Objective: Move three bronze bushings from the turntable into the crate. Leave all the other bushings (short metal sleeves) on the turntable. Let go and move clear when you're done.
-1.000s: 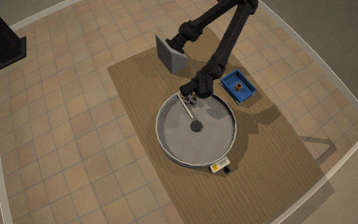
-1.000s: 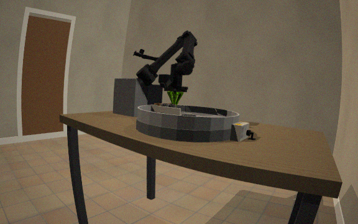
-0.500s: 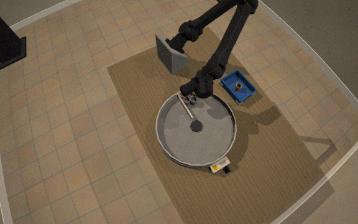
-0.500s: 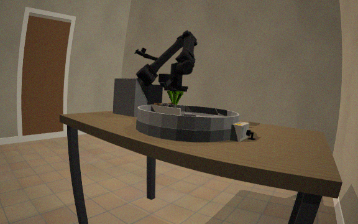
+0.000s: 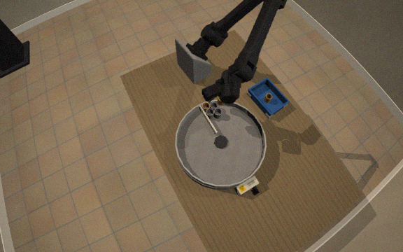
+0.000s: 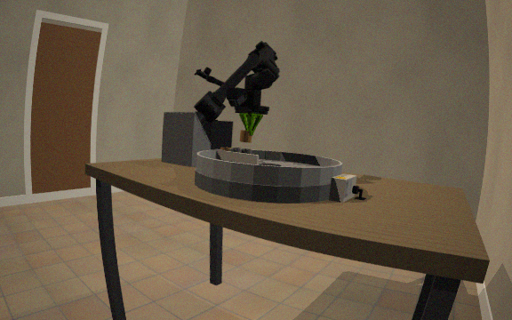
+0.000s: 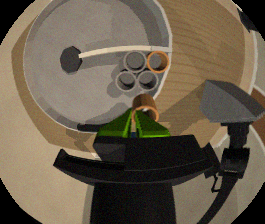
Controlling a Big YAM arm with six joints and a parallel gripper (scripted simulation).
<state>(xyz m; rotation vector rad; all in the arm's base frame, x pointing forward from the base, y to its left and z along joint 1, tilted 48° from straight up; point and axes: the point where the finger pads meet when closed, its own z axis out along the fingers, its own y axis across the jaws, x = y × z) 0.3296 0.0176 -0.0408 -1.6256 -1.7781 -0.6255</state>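
Right now the blue crate is 28 cm to the left of my hand, 12 cm below it and 3 cm ahead of it. The rest, counted from my hand: grey turntable (15 cm ahead, 9 cm below, 8 cm to the right).
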